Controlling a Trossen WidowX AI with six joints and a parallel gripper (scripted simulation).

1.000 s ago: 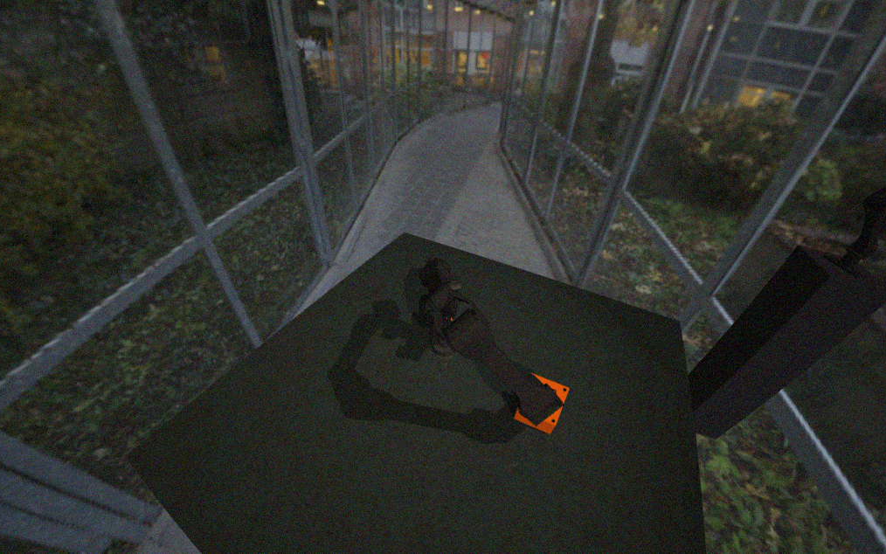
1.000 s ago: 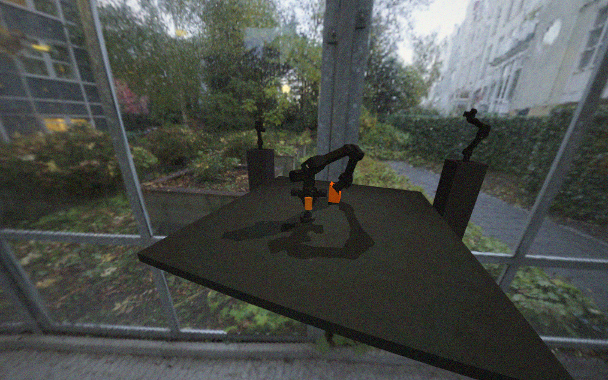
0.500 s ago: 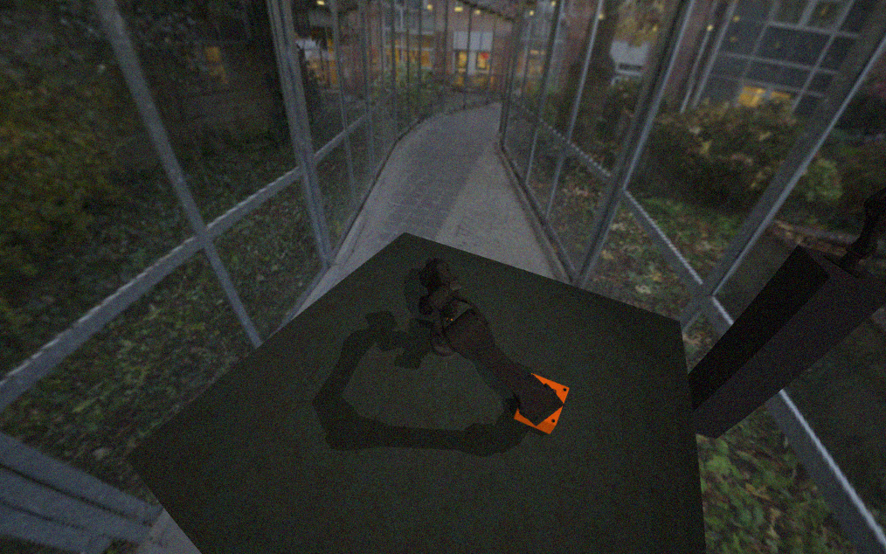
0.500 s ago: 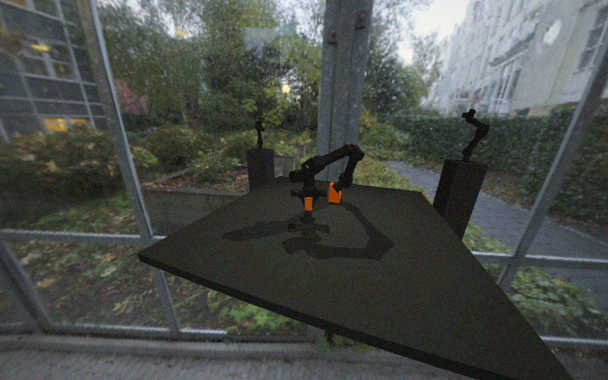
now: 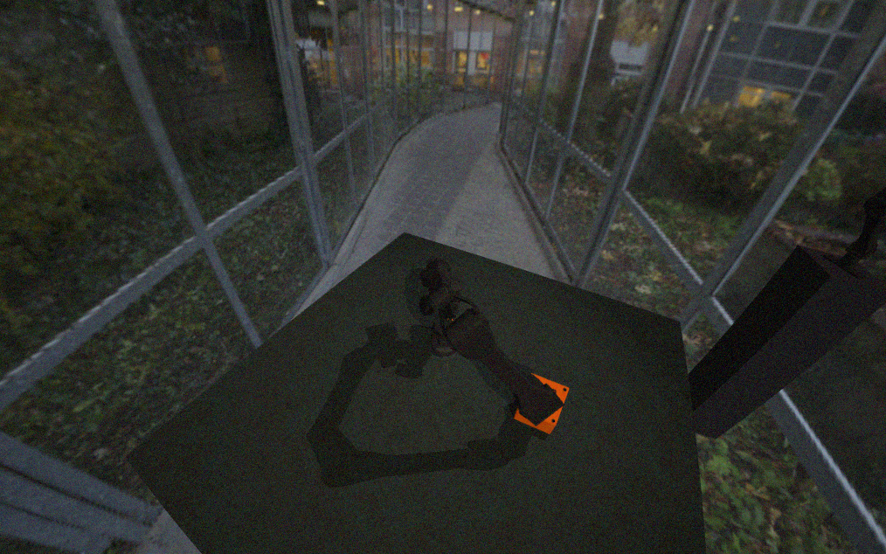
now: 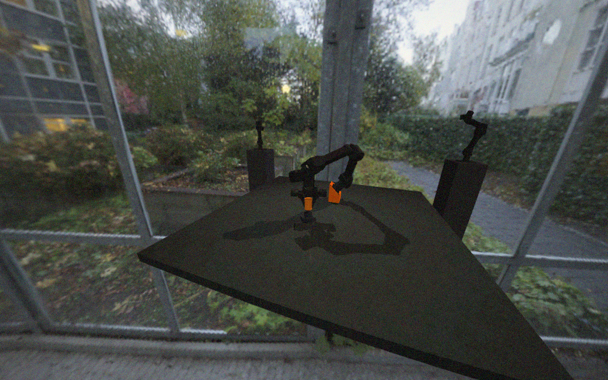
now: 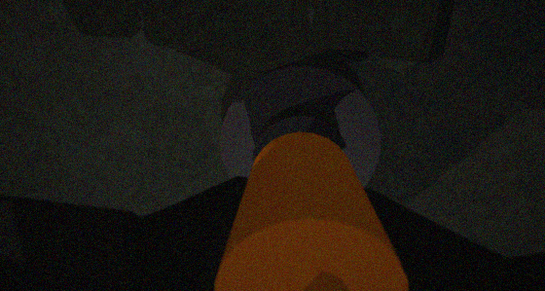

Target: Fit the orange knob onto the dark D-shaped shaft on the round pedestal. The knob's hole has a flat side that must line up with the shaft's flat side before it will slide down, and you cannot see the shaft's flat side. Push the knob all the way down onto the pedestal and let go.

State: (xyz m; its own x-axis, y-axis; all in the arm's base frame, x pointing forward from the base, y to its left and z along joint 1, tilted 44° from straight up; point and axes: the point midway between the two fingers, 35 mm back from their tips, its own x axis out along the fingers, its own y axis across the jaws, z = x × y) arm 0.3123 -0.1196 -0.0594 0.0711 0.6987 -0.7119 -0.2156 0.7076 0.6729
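The orange knob lies 20 mm above my gripper tip. From my gripper tip the other things lie so: dark shaft (40 mm below).
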